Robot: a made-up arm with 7 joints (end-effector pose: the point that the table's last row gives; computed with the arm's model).
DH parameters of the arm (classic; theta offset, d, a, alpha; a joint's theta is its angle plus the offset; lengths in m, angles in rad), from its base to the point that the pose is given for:
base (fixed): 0 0.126 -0.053 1.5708
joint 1: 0 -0.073 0.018 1.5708
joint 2: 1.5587 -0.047 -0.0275 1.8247
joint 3: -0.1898 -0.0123 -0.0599 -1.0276
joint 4: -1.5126 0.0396 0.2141 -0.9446
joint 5: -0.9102 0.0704 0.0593 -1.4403
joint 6: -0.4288 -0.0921 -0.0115 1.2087
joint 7: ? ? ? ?
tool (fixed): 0 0.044 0 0
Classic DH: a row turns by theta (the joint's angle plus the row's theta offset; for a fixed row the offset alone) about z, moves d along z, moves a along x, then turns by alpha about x.
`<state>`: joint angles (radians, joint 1 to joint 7).
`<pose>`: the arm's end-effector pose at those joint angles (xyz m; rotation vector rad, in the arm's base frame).
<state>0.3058 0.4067 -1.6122 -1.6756 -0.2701 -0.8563 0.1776</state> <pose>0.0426 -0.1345 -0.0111 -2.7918 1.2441 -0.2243</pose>
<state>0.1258 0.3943 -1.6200 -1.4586 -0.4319 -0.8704 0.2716</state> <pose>0.0534 -0.1198 -0.0034 2.8582 -1.2324 0.1090</pose>
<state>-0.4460 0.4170 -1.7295 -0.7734 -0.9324 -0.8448 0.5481</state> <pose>0.0586 -0.0693 0.0145 2.5255 -1.2564 -0.1997</pose>
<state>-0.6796 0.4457 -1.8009 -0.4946 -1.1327 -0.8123 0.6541</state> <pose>0.0563 -0.0450 0.0185 2.3835 -1.3051 -0.2772</pose>
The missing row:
joint 7: 0.2298 -0.0164 0.041 -1.5708
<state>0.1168 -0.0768 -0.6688 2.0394 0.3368 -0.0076 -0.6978</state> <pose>-0.0349 -0.1751 0.1731 1.3372 -0.6157 -0.8856</pose>
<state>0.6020 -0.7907 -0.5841 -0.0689 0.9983 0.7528 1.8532</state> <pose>0.0370 0.2922 0.2537 -0.9125 2.0136 -1.2552</pose>
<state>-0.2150 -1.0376 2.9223 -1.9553 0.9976 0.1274 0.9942</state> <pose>0.1376 -0.1098 0.3424 -2.5444 0.7841 1.1687</pose>
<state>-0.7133 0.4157 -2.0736 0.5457 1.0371 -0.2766 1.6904</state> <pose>0.2134 0.0690 0.0502 -1.1434 -1.9853 1.5247</pose>
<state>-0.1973 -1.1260 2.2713 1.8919 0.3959 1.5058 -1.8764</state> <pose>-0.2218 0.2505 0.1634 -2.1648 -1.8822 -0.6927</pose>
